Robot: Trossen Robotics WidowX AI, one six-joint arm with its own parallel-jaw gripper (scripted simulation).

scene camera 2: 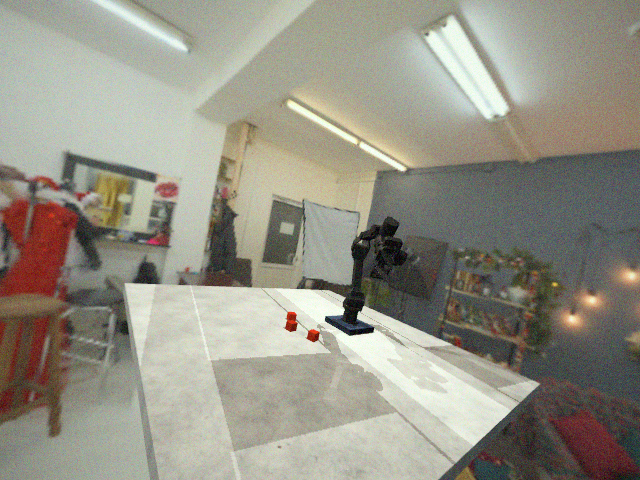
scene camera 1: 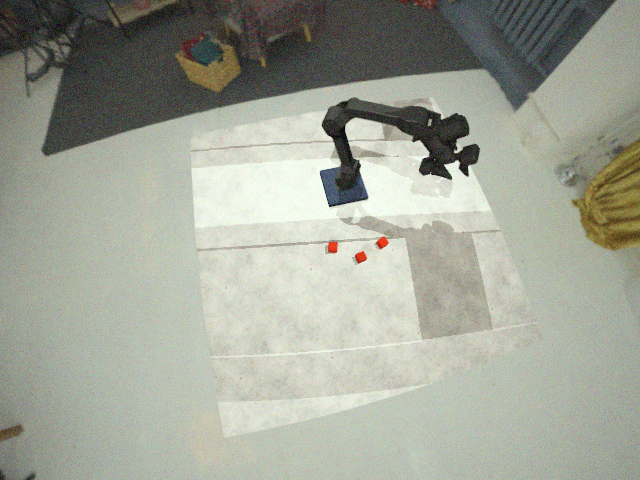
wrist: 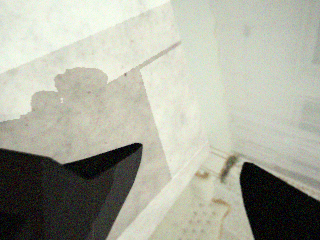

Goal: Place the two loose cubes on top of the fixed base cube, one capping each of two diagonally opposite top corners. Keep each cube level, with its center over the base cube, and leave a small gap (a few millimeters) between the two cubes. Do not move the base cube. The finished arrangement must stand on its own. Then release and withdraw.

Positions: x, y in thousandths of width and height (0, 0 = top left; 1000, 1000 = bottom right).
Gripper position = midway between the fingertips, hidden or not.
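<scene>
Scene camera 1 shows me my gripper (scene camera 1: 718, 370), which is open and holds nothing. In scene camera 2 I see the gripper (scene camera 2: 607, 574) as well, and the wrist view, too, has my gripper (wrist: 595, 669) in it.
</scene>
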